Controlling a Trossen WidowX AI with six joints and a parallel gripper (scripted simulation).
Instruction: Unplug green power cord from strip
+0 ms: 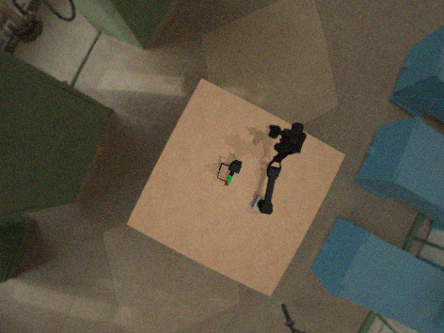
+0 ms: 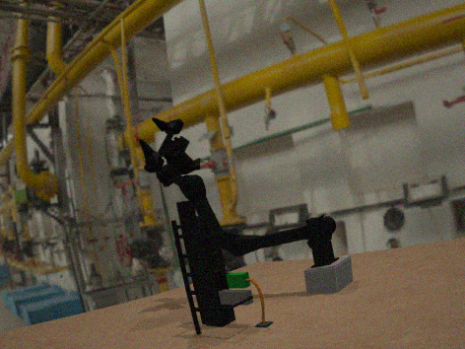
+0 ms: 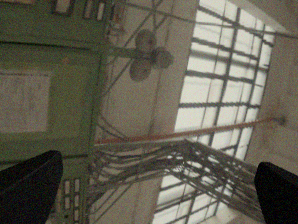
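Right now the green plug is 50 mm ahead of my gripper tip, 290 mm to the left of it and 430 mm below it.
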